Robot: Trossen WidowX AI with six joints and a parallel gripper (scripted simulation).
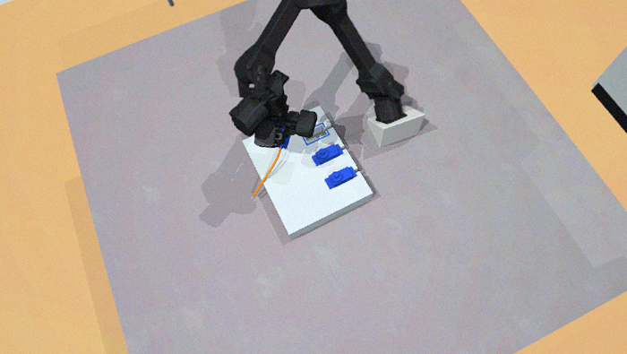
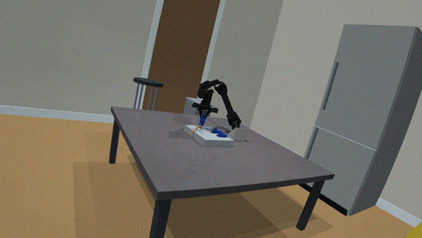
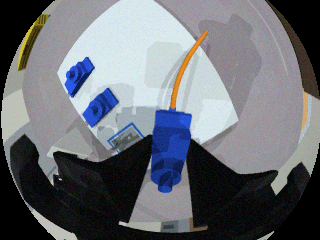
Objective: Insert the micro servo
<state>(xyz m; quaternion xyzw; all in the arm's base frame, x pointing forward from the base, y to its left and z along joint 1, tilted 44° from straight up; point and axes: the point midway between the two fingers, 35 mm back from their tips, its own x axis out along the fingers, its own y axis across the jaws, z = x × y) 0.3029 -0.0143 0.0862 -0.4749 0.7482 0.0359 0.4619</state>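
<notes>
Now: the white deck 100 mm below my gripper tip, 70 mm to the left of it and 10 mm ahead of it.
</notes>
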